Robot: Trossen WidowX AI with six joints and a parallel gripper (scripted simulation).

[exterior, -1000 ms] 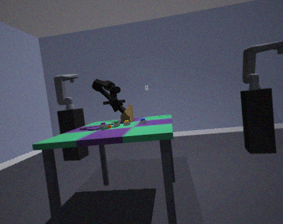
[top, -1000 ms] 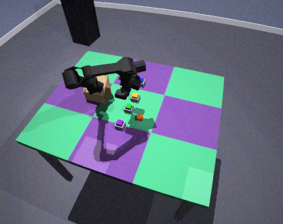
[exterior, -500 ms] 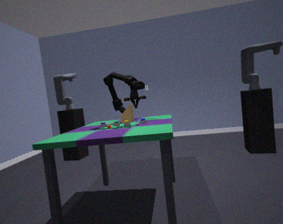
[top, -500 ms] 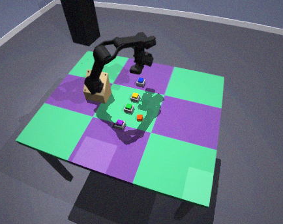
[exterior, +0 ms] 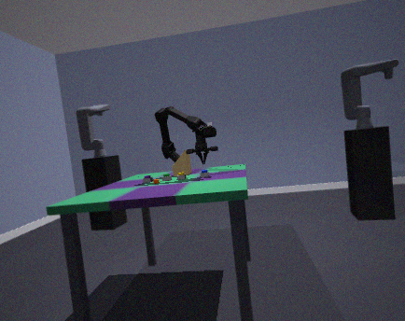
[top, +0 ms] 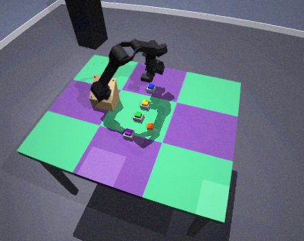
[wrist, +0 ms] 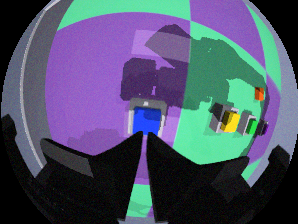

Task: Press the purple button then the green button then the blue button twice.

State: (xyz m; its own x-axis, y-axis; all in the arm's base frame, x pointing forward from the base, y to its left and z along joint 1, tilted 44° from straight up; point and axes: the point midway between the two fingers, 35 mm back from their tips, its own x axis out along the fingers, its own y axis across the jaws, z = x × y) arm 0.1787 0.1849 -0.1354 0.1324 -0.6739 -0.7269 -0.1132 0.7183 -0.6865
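The blue button lies 4 cm below my gripper tip. Round my gripper tip: yellow button 14 cm to the right, 4 cm below, 3 cm ahead; orange block 27 cm to the right, 12 cm ahead, 7 cm below; green button 24 cm to the right, 4 cm below, 3 cm ahead.
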